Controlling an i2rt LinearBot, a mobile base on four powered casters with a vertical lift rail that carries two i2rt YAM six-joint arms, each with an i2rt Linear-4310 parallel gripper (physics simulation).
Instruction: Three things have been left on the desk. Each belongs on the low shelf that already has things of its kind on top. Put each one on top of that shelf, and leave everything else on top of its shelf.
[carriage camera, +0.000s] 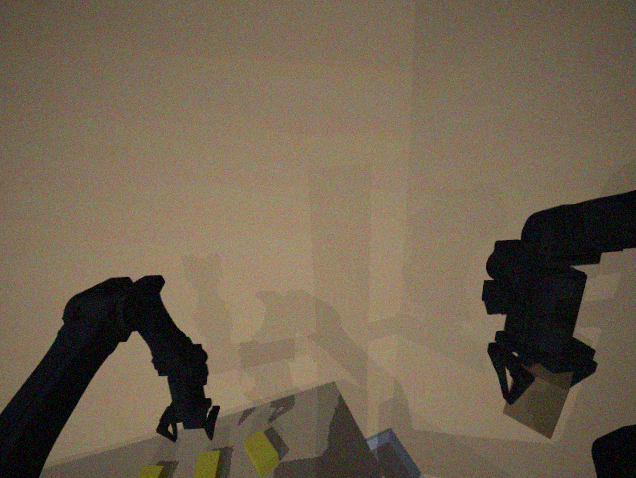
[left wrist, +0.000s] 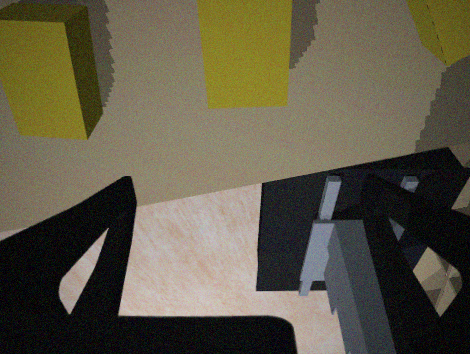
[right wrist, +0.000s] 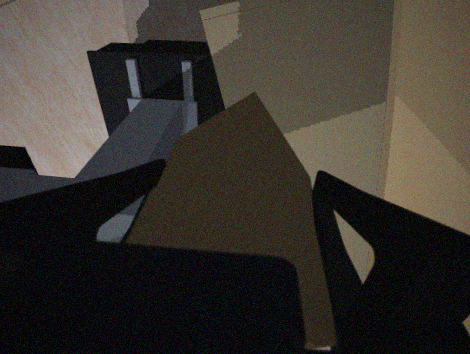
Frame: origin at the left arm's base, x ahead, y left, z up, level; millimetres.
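Where they show: left gripper, between the fingertips: (carriage camera: 193, 439) (left wrist: 249, 188); right gripper, between the fingertips: (carriage camera: 529, 398) (right wrist: 240, 176).
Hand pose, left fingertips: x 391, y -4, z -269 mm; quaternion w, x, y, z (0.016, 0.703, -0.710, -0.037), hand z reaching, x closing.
Note:
After its pixels a point has its place.
A low shelf with a grey-beige top (carriage camera: 308, 421) @[x 548, y -302, z -452 mm] (left wrist: 165, 145) @[x 279, y 74, z -452 mm] stands at the bottom of the carriage view. Three yellow blocks lie apart on it: a right one (carriage camera: 261, 452) @[x 432, y -159, z -407 mm] (left wrist: 445, 30) @[x 414, y -146, z -407 mm], a middle one (carriage camera: 207, 464) @[x 412, y -7, z -407 mm] (left wrist: 245, 55) @[x 391, y -5, z -407 mm] and a left one (carriage camera: 151, 471) @[x 405, y 150, z -407 mm] (left wrist: 45, 80) @[x 375, y 149, z -407 mm]. My left gripper (carriage camera: 192, 436) @[x 391, y -4, z -269 mm] (left wrist: 249, 188) @[x 391, y -4, z -269 mm] is open and empty, above the shelf top and near the blocks. My right gripper (carriage camera: 539, 385) (right wrist: 240, 176) @[x 155, y -641, z 56 mm] is shut on a brown block (carriage camera: 542, 400) @[x 126, y -627, z 87 mm] (right wrist: 225, 190) @[x 183, y -639, z 98 mm], held in the air at the right of the carriage view. The block's far end is hidden.
A blue-grey edged thing (carriage camera: 393, 442) @[x 799, y -730, z -1018 mm] stands right of the shelf. The robot's dark base and grey lift parts (left wrist: 360, 280) @[x -166, y -273, z -565 mm] (right wrist: 145, 125) @[x -166, y -328, z -550 mm] show below the wrists, over a pale pinkish floor (left wrist: 200, 250) @[x -731, y 159, z -1062 mm] (right wrist: 55, 75) @[x -211, y 318, z -1062 mm]. Beige walls (carriage camera: 257, 154) @[x 700, y -210, z 425 mm] rise behind.

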